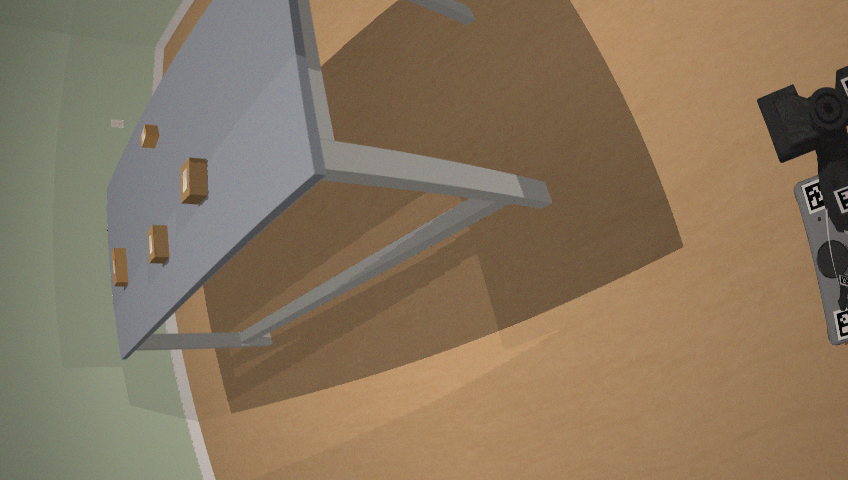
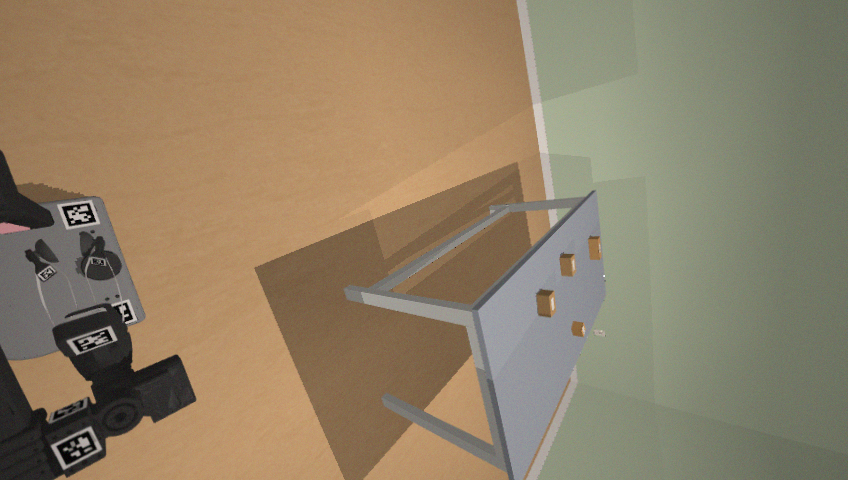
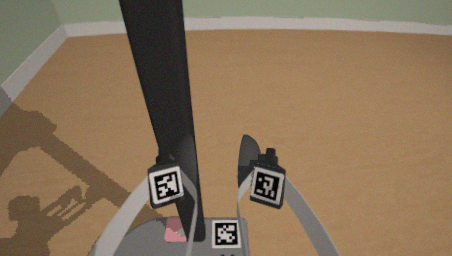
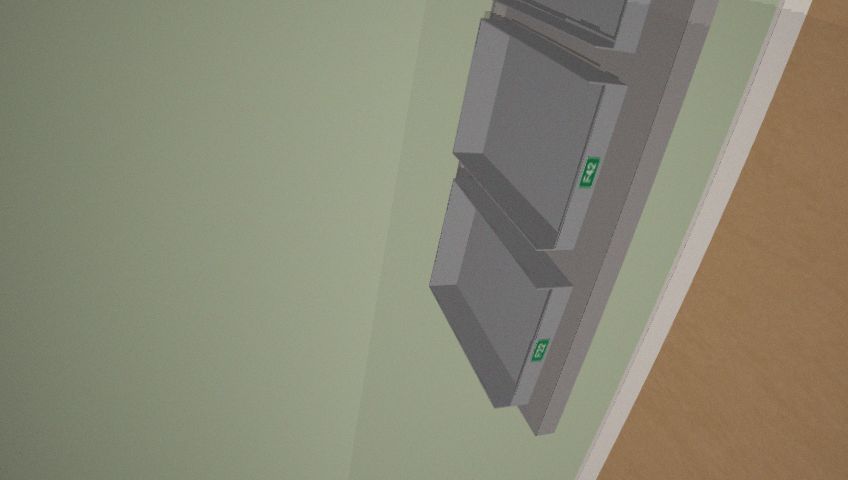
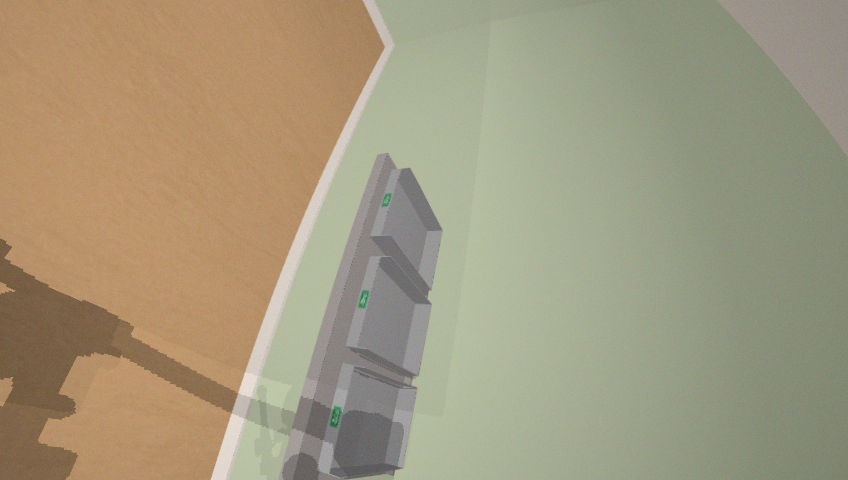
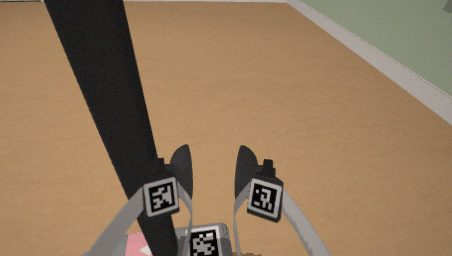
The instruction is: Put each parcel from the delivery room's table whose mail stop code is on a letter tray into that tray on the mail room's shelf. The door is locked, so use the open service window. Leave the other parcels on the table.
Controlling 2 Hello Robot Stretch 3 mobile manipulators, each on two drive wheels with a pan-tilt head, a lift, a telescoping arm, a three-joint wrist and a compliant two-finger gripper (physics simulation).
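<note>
Several brown parcels with white labels, too small to read, stand on the blue-grey table (image 1: 255, 118) (image 2: 517, 380): a small parcel (image 1: 149, 136) (image 2: 577, 328), a larger parcel (image 1: 194, 180) (image 2: 545, 303), a middle-sized parcel (image 1: 158, 243) (image 2: 567, 264) and a parcel by the wall-side edge (image 1: 120, 267) (image 2: 594, 248). Tray F42 (image 4: 605, 118) (image 5: 371, 273), tray F22 (image 4: 553, 315) (image 5: 380, 220) and a third tray (image 4: 636, 23) (image 5: 345, 386), its code unreadable, sit on the shelf (image 4: 618, 202) (image 5: 354, 261). The r1 gripper (image 3: 217, 155) (image 2: 67, 247) is open over its base, away from the table. The r2 gripper (image 6: 214, 167) is open.
The table's leg frame (image 1: 416, 163) (image 2: 416, 302) reaches out low on the floor side. A green wall (image 1: 83, 196) (image 2: 702, 237) runs behind the table. A white skirting (image 4: 684, 237) runs below the shelf. Black masts (image 3: 165, 75) (image 6: 100, 75) stand beside both grippers.
</note>
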